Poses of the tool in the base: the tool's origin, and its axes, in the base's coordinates. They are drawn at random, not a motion.
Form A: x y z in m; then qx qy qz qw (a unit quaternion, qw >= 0).
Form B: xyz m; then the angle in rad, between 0 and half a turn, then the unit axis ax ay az. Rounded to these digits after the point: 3 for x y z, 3 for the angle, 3 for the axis.
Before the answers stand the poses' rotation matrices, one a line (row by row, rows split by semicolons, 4 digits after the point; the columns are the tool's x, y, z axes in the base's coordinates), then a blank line. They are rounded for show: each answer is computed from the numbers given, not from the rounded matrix.
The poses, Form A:
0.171 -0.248 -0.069 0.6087 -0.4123 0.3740 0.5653
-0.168 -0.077 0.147 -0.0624 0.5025 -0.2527 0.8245
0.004 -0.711 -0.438 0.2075 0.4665 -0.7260 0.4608
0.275 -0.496 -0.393 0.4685 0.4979 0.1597 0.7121
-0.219 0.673 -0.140 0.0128 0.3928 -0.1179 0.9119
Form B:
0.3802 -0.9248 -0.0108; -0.0791 -0.0208 -0.9966; 0.9215 0.3798 -0.0811
0.3673 0.3540 0.8601; -0.4794 0.8645 -0.1511; -0.7970 -0.3568 0.4872
-0.4893 0.8626 0.1286; -0.4754 -0.1402 -0.8685; -0.7311 -0.4861 0.4787
0.4532 0.2391 0.8588; 0.6940 0.5100 -0.5082; -0.5595 0.8263 0.0652
0.6636 0.2251 0.7134; -0.2050 0.9719 -0.1160; -0.7195 -0.0693 0.6911

0.171 -0.248 -0.069 1.940 0.738 -0.500 0.453
-0.168 -0.077 0.147 1.203 -0.110 0.888 -0.447
0.004 -0.711 -0.438 2.184 0.234 0.526 -0.818
0.275 -0.496 -0.393 1.557 0.667 0.709 0.227
-0.219 0.673 -0.140 0.846 0.031 0.957 -0.287

